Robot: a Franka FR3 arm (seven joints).
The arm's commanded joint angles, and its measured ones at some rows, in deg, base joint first. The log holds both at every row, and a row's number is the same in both.
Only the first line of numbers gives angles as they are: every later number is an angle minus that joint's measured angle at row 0.
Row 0, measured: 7.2, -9.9, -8.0, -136.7, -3.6, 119.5, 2.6
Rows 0 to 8, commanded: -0.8, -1.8, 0.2, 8.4, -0.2, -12.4, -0.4; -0.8, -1.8, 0.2, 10.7, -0.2, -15.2, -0.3; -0.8, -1.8, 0.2, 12.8, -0.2, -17.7, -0.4; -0.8, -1.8, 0.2, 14.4, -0.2, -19.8, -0.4; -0.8, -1.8, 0.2, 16.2, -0.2, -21.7, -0.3; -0.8, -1.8, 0.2, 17.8, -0.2, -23.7, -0.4; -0.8, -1.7, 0.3, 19.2, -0.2, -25.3, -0.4; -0.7, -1.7, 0.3, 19.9, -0.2, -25.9, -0.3; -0.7, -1.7, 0.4, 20.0, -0.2, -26.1, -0.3
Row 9, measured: -0.2, -2.4, -0.1, 17.3, 0.0, -23.1, -0.1
